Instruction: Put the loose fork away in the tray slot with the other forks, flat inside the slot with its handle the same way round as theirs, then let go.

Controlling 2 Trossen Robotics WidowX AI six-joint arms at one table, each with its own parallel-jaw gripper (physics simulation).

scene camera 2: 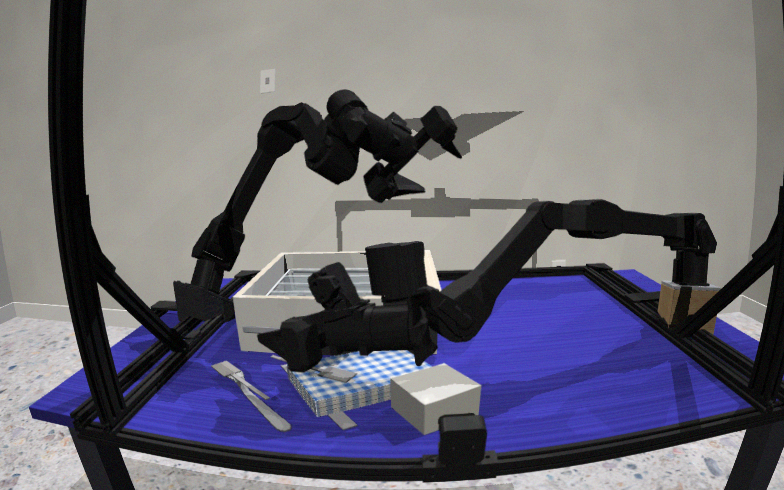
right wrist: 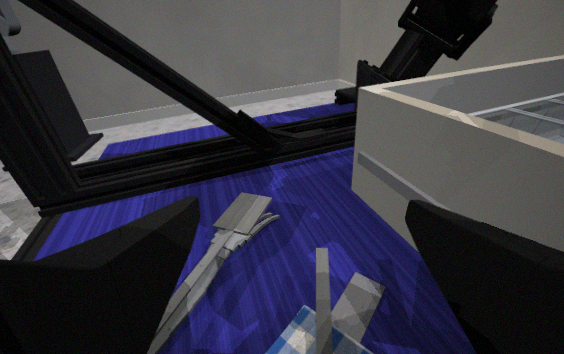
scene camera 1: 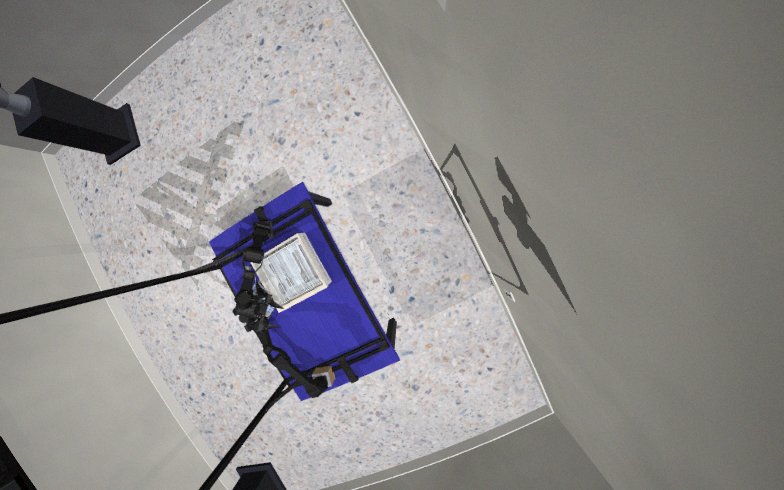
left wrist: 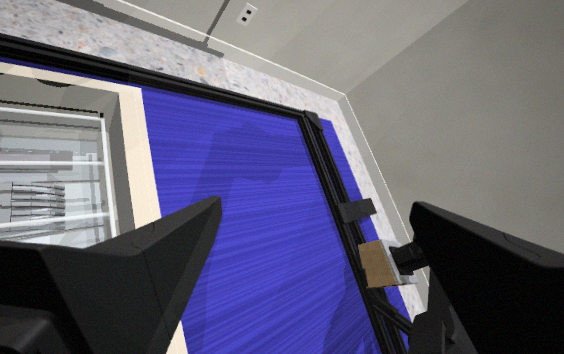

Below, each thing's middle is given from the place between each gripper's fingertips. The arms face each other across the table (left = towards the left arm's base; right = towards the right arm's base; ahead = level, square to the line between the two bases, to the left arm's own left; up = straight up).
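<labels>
With the white block (scene camera 2: 424,397), my right gripper is 60 mm above it, 60 mm past it and 230 mm to the left of it. There's also the cutlery tray (scene camera 1: 284,257), and that one's 40 mm below my right hand, 20 mm to the right of it and 270 mm ahead of it.
As for my left hand, the white block is 25 cm below it, 1 cm to the right of it and 31 cm behind it, while the cutlery tray is 24 cm below that hand, 1 cm ahead of it and 19 cm to the left of it. Going by their middles, the cutlery tray is the nearest to my left hand of the things named here. By its middle, the white block is nearer to my right gripper than to my left hand.
</labels>
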